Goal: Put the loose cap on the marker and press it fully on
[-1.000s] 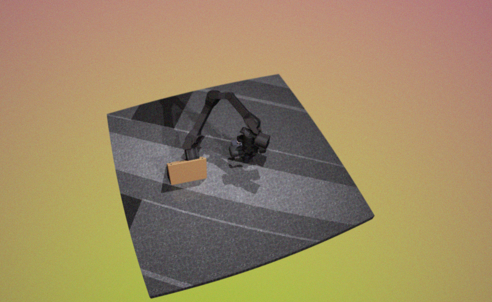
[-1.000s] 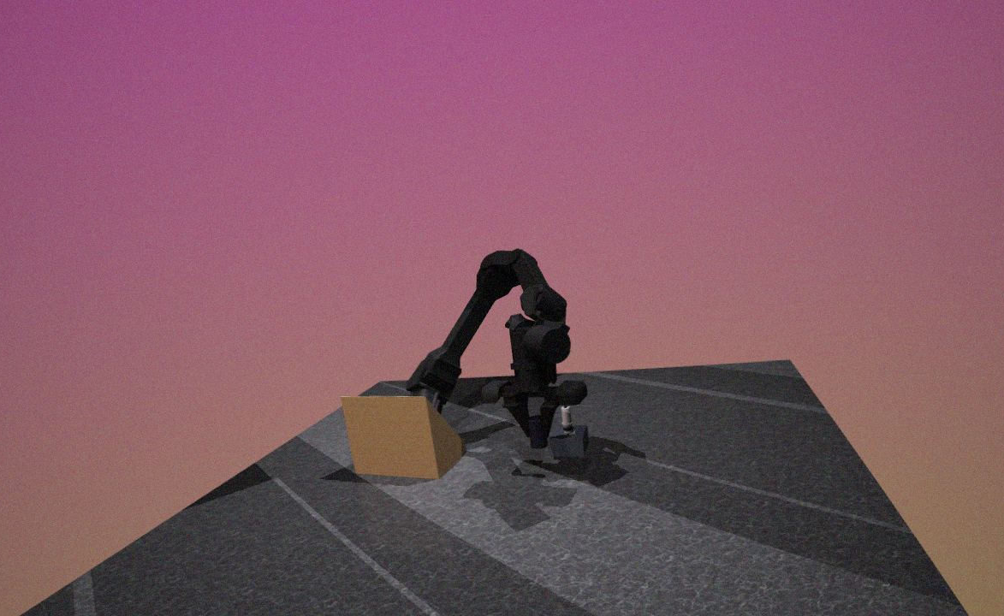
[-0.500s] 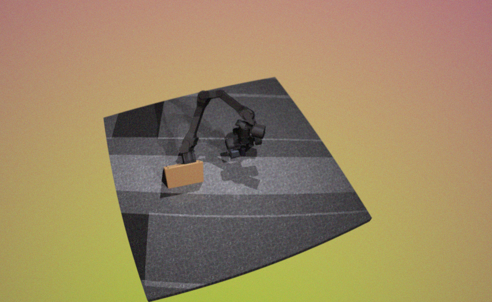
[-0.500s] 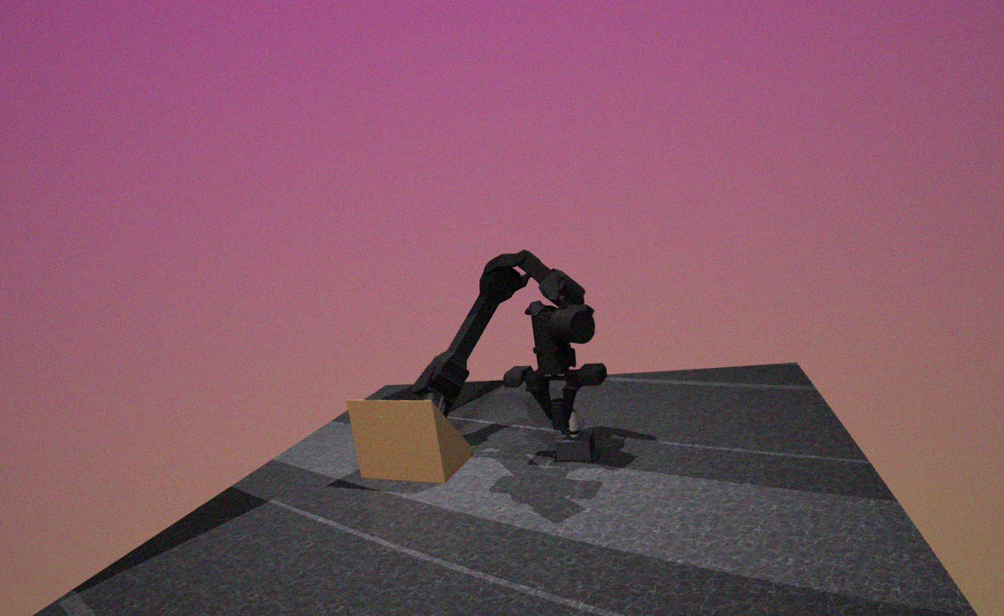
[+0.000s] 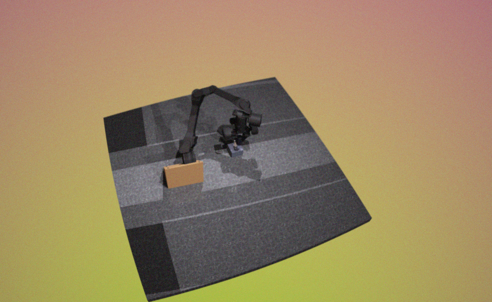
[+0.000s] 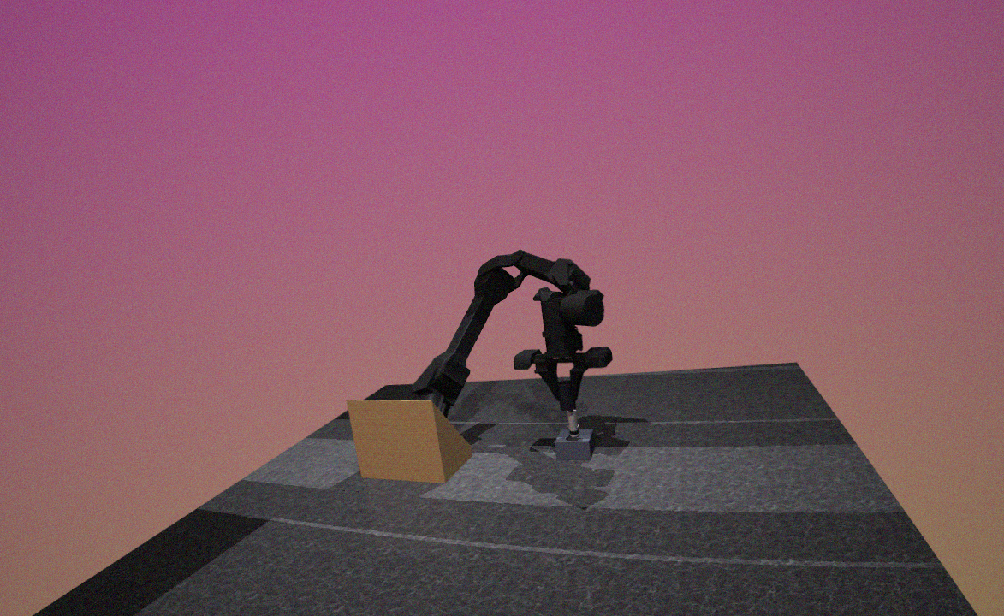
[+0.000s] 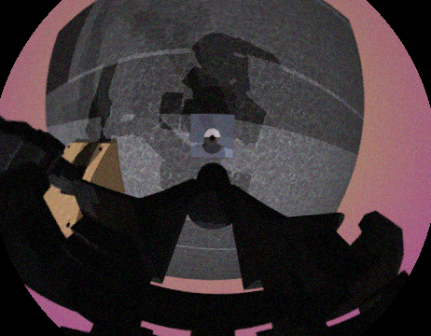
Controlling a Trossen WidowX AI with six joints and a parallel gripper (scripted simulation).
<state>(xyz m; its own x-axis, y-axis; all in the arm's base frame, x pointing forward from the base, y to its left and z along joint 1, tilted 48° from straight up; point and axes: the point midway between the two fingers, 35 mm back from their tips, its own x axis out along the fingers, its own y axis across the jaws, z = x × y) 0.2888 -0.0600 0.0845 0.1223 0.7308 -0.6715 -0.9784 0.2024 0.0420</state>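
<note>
My gripper tip is now 110 mm above the grey holder block and 40 mm to the right of it. Round my gripper tip: dark marker cap 10 mm above.
</note>
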